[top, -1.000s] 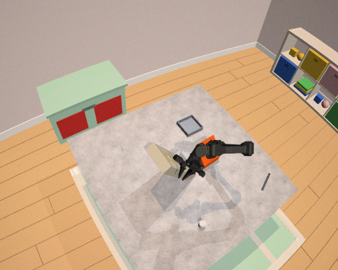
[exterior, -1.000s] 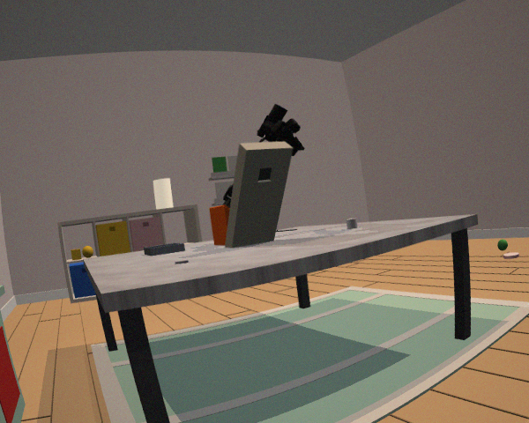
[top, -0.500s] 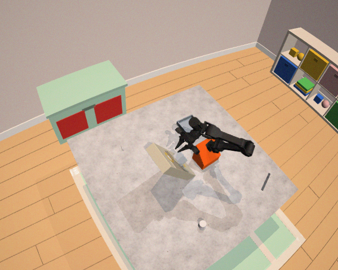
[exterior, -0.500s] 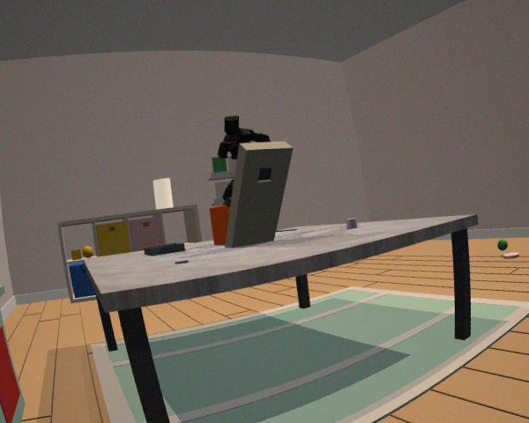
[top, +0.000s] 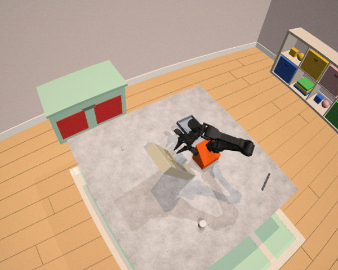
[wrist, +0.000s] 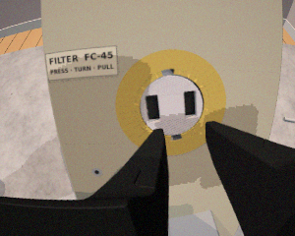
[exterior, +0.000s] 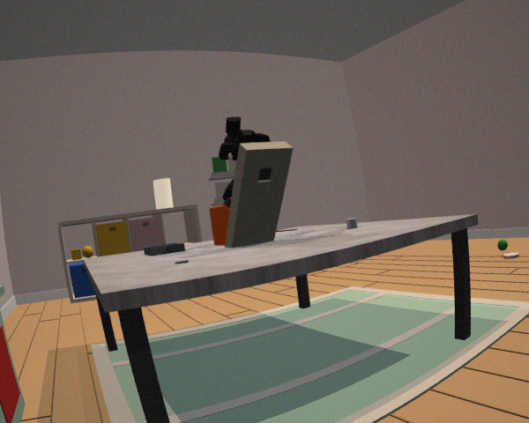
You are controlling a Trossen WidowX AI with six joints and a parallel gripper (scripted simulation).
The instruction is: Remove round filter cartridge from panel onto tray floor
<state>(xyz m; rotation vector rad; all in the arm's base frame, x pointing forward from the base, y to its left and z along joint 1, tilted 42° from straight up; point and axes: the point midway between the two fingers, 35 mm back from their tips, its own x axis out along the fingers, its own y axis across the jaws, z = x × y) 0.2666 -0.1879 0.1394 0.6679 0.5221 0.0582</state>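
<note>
The round filter cartridge is 50 mm ahead of my gripper tip, 40 mm below it and 10 mm to the right of it. Round my gripper tip: grey flap 130 mm below, 50 mm behind, 10 mm to the left; then tray 420 mm behind, 300 mm below, 220 mm to the right.
</note>
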